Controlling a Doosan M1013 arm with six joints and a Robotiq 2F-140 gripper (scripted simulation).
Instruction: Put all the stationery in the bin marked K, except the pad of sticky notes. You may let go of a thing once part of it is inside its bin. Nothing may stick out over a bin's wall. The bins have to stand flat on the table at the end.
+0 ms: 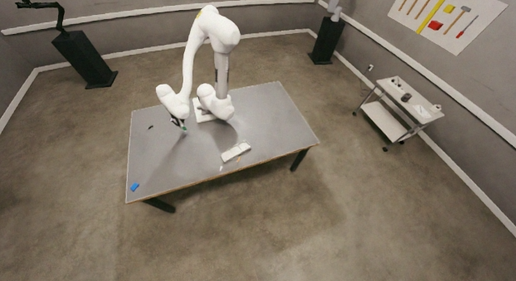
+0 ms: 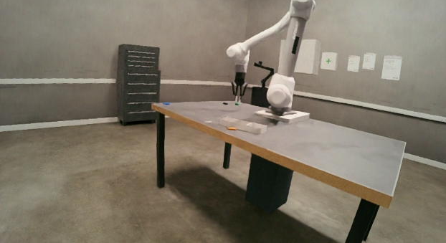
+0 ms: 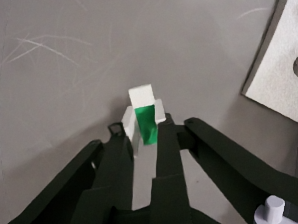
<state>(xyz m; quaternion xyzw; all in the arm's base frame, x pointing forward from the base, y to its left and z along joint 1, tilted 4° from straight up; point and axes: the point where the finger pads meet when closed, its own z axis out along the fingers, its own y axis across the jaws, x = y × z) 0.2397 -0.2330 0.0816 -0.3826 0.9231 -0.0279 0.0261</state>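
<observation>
The bin lies 44 cm to the left of my hand, 27 cm ahead of it and 7 cm below it. Round my hand: white piece: 40 cm ahead, 30 cm to the left, 8 cm below; then green block: 3 cm below; then black item: 32 cm to the right, 9 cm behind, 8 cm below.
</observation>
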